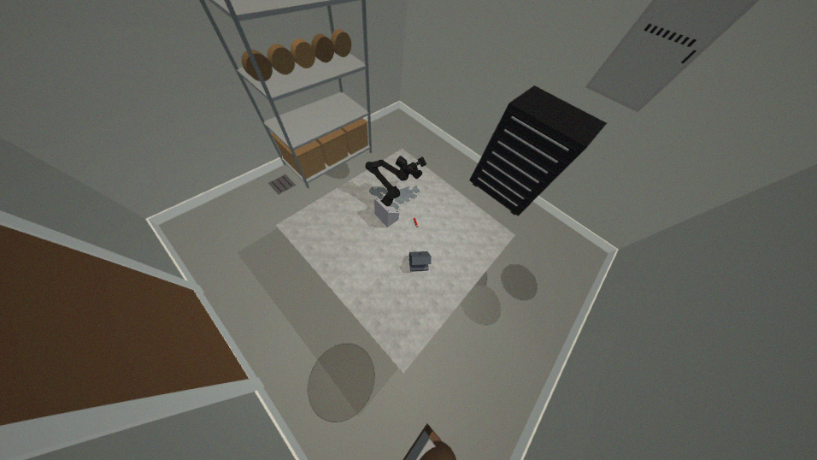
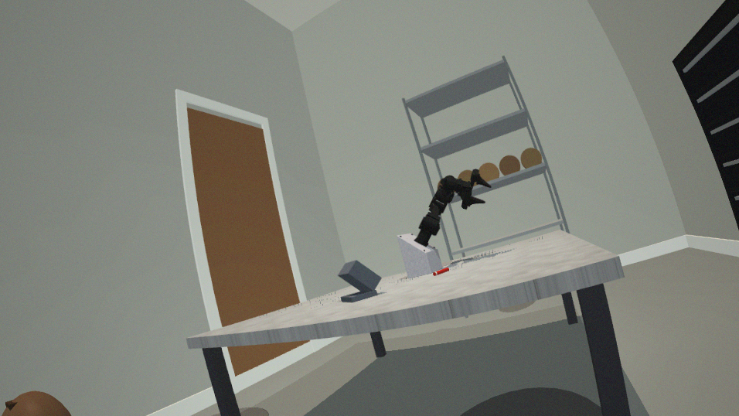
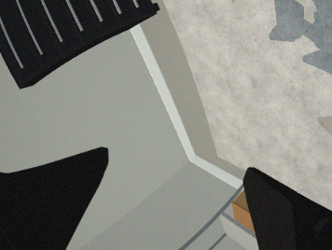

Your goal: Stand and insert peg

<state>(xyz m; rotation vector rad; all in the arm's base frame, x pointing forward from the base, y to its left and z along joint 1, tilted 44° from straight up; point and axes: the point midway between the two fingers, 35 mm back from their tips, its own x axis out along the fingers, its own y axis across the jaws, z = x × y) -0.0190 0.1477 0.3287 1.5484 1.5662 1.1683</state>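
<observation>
The red peg lies 270 mm to the right of my gripper tip, 260 mm below it and 250 mm ahead of it. The rest, counted from my gripper tip: panel (500 mm to the right, 450 mm ahead, 190 mm below).
</observation>
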